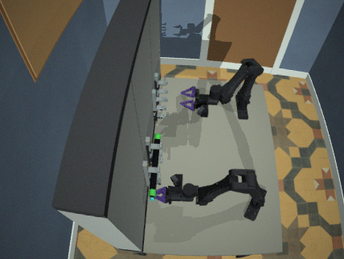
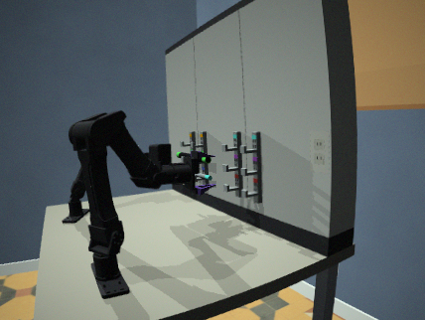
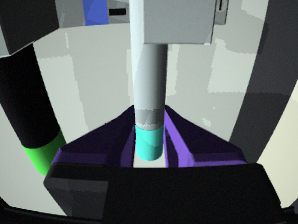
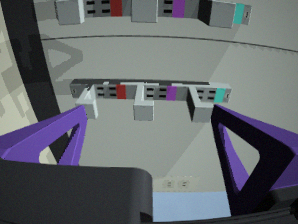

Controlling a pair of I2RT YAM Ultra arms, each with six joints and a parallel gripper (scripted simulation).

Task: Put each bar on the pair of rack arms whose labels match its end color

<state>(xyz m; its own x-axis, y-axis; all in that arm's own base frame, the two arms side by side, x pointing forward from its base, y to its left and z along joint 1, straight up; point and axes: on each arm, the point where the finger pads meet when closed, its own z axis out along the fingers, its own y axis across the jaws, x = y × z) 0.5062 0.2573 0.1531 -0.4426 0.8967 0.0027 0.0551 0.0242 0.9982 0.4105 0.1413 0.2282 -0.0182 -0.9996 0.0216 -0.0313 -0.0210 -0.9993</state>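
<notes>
Right now my left hand is 1 cm past the black bar, 13 cm to the left of it and 8 cm below it. Also, from my left hand: grey wall panel (8 cm ahead, 32 cm to the right, 27 cm above).
</notes>
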